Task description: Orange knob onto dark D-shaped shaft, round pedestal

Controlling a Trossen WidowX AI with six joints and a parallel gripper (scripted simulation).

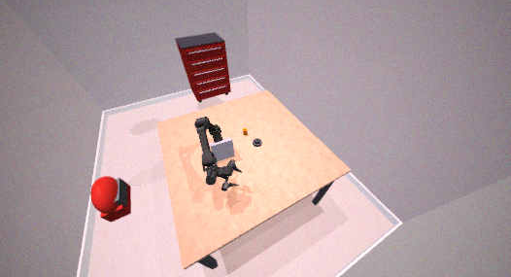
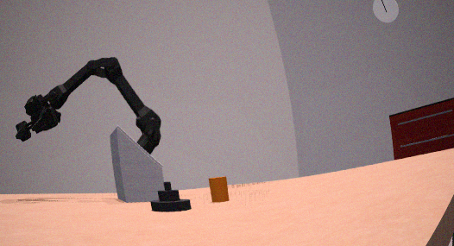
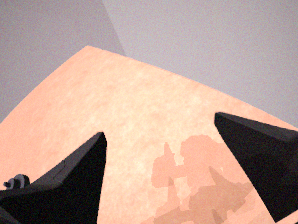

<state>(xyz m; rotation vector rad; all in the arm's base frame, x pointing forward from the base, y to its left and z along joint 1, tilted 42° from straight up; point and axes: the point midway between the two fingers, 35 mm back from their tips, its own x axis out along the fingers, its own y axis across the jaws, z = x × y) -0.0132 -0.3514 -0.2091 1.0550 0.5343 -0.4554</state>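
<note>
My gripper tip is now 51 cm to the right of the orange knob, 26 cm short of it and 17 cm above it. Round my gripper tip: dark pedestal 36 cm to the left, 31 cm ahead, 17 cm below.
</note>
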